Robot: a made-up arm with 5 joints. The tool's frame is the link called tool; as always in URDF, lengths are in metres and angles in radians.
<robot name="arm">
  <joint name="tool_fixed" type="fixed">
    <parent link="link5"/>
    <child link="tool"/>
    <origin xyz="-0.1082 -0.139 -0.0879" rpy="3.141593 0 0"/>
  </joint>
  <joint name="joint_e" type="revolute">
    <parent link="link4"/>
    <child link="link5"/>
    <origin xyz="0.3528 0.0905 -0.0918" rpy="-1.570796 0 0"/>
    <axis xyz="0 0 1"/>
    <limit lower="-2.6" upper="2.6" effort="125" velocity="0.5"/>
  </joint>
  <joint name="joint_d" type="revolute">
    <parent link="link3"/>
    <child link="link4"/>
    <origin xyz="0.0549 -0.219 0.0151"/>
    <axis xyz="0 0 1"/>
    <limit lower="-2.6" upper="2.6" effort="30" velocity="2"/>
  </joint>
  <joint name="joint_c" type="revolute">
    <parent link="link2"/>
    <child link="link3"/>
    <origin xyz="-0.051 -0.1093 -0.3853" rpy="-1.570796 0 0"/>
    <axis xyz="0 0 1"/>
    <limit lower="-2.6" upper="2.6" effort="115" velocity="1.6"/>
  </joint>
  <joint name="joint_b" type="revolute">
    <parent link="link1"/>
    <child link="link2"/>
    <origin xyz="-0.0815 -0.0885 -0.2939" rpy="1.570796 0 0"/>
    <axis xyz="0 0 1"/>
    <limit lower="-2.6" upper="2.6" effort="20" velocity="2.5"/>
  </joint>
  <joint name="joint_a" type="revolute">
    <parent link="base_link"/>
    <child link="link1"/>
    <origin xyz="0 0 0.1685" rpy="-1.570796 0 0"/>
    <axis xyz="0 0 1"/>
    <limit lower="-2.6" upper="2.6" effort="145" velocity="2.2"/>
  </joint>
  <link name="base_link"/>
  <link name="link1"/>
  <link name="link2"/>
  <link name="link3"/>
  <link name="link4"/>
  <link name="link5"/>
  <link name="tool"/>
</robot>
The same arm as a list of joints. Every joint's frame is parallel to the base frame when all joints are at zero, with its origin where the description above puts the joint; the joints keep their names.
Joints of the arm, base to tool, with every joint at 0 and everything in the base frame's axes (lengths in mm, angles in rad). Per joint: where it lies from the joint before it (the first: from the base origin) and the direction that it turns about. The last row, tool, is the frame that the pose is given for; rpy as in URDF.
joint_a: xyz 0 0 168.5 axis +y
joint_b: xyz -81.5 -293.9 88.5 axis +z
joint_c: xyz -51 -109.3 -385.3 axis +y
joint_d: xyz 54.9 15.1 219 axis +y
joint_e: xyz 352.8 -91.8 -90.5 axis -z
tool: xyz -108.2 139 87.9 rpy 0 0 0
Joint limits (rad, base to tool): -2.6..2.6 -2.6..2.6 -2.6..2.6 -2.6..2.6 -2.6..2.6

